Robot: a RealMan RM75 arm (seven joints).
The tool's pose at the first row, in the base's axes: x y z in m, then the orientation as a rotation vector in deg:
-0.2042, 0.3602, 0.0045, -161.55, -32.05, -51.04
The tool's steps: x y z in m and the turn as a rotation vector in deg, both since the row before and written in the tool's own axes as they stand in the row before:
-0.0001, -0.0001, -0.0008, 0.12, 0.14, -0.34
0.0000, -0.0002, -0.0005, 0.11, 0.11, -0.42
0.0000, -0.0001, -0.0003, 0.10, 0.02, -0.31
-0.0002, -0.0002, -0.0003, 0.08, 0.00, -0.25
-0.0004, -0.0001, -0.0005, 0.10, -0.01, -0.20
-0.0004, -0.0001, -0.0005, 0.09, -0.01, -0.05
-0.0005, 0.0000, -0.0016, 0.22, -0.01, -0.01
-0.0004, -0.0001, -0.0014, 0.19, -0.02, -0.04
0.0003, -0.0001, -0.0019, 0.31, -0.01, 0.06
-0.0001, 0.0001, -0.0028, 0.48, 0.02, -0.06
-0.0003, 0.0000, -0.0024, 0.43, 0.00, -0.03
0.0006, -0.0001, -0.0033, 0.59, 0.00, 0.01
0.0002, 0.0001, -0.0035, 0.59, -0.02, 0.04
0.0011, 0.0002, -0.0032, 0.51, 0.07, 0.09
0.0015, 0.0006, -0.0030, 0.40, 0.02, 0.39
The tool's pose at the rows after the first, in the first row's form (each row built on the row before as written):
-0.2047, 0.3601, 0.0051, -161.35, -32.56, -51.23
-0.2050, 0.3602, 0.0055, -161.17, -33.19, -51.40
-0.2052, 0.3602, 0.0057, -161.06, -33.67, -51.43
-0.2056, 0.3602, 0.0058, -160.98, -34.06, -51.43
-0.2062, 0.3600, 0.0060, -160.89, -34.38, -51.40
-0.2068, 0.3598, 0.0062, -160.81, -34.48, -51.35
-0.2080, 0.3592, 0.0072, -160.62, -34.56, -51.22
-0.2091, 0.3588, 0.0081, -160.46, -34.67, -51.10
-0.2099, 0.3585, 0.0098, -160.20, -34.67, -50.90
-0.2114, 0.3577, 0.0120, -159.76, -34.89, -50.67
-0.2129, 0.3570, 0.0138, -159.38, -35.05, -50.44
-0.2142, 0.3564, 0.0168, -158.86, -35.20, -50.11
-0.2158, 0.3554, 0.0198, -158.35, -35.30, -49.75
-0.2165, 0.3547, 0.0230, -157.86, -35.29, -49.55
-0.2166, 0.3538, 0.0263, -157.52, -34.84, -49.28

